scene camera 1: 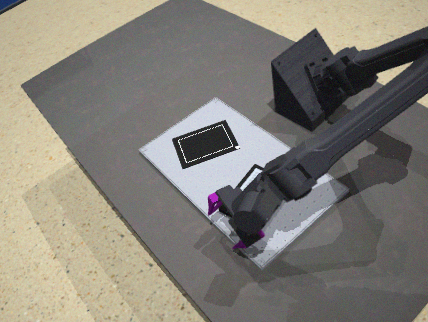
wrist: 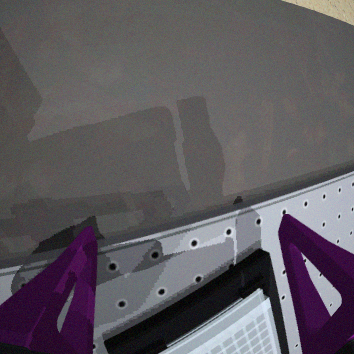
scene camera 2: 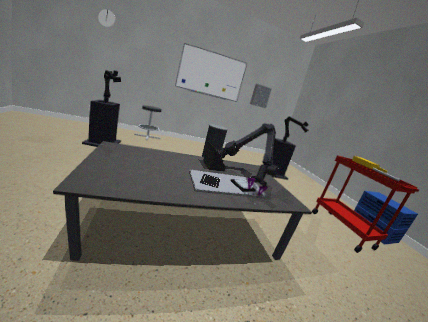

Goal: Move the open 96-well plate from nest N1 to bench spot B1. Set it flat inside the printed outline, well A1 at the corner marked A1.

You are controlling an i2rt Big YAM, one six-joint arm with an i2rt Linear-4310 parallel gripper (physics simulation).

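Frame: origin at the arm's base, x right, y back, z down, level; centimetres.
Seen in the pictures: gripper, between the fingertips: [scene camera 1: 221,230] [wrist: 189,230] [scene camera 2: 253,192]; arm's base, origin of its link: [scene camera 1: 322,79] [scene camera 2: 217,155].
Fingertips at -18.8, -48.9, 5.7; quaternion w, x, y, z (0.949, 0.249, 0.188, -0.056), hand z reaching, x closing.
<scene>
Pixels of each thing's top centre, then the offset from my fingertips to it, as dx, dy, dz. "spot": a spot on its surface instead. Level surfaces: height alone.
- open 96-well plate, a spot on its surface: [wrist: 230,332] spot: +2.5, +7.2, -0.3
- Bench spot B1, a spot on its surface: [scene camera 1: 206,145] [scene camera 2: 212,180] spot: +27.1, +12.6, +2.1
- small white corner mark, centre of its top: [scene camera 1: 237,147] +20.5, +18.9, +2.1
- white perforated board, centre of its top: [wrist: 314,324] [scene camera 1: 234,167] [scene camera 2: 227,182] +15.3, +14.1, +2.2
- dark table, height of its surface: dz +3.6
The open 96-well plate [wrist: 230,332] is pale and gridded and sits in the black frame of nest N1 [wrist: 200,300] [scene camera 2: 240,186]; its lower part is cut off in the wrist view, and the arm hides most of it in scene camera 1. My gripper [scene camera 1: 228,225] [scene camera 2: 256,186] [wrist: 189,230] is open and empty. Its purple fingertips are spread wide over the board's front edge, beyond the nest's near side in the wrist view. Bench spot B1 [scene camera 1: 206,145] [scene camera 2: 210,180] is a black rectangle with a white outline; a small white corner mark [scene camera 1: 237,147] is at its right corner.
The white perforated board [scene camera 1: 162,155] [scene camera 2: 227,185] carries nest and spot on the dark table [scene camera 1: 125,65] [scene camera 2: 135,170]. A black wedge-shaped block [scene camera 1: 295,87] [scene camera 2: 216,142] stands behind the board. A red cart [scene camera 2: 345,217] and blue crates [scene camera 2: 387,200] stand off to the right.
</scene>
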